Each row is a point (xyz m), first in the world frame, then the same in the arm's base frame.
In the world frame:
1: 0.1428 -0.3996 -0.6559
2: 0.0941 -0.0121 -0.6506
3: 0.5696 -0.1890 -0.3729
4: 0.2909 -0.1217 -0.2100
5: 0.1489 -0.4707 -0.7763
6: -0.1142 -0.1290 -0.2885
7: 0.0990 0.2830 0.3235
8: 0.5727 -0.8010 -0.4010
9: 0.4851 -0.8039 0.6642
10: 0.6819 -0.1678 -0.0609
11: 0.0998 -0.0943 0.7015
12: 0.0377 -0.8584 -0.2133
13: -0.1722 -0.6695 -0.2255
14: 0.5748 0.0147 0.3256
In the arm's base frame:
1: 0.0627 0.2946 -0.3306
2: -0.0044 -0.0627 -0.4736
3: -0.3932 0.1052 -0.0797
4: -0.1391 -0.0885 0.0019
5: 0.0720 0.4062 -0.4146
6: 0.2461 -0.1536 -0.1313
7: -0.0493 -0.7040 0.3155
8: -0.2177 0.6585 0.1164
9: -0.0825 0.2219 1.0825
10: -0.4917 -0.0073 0.2170
11: 0.0787 -0.5179 0.7995
12: 0.3189 0.5006 0.2256
13: 0.4632 0.2853 0.1131
14: -0.4247 -0.3472 0.4893

